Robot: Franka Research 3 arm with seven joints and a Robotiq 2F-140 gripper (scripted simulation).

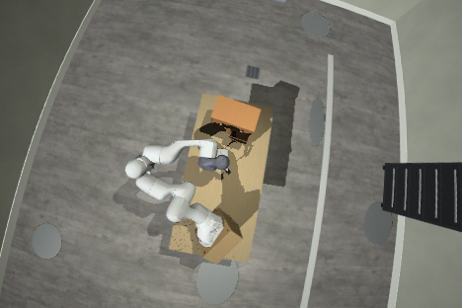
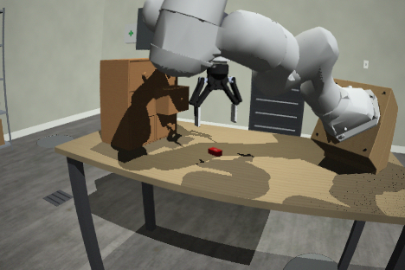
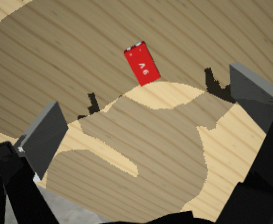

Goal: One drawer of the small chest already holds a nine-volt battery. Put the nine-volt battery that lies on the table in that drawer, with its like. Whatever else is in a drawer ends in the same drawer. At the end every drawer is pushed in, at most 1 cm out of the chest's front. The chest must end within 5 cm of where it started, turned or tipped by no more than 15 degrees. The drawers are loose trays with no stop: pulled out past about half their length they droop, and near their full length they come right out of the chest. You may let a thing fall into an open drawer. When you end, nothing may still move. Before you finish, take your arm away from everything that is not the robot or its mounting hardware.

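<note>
My gripper is now 1 cm short of the nine-volt battery and 11 cm above it.
</note>
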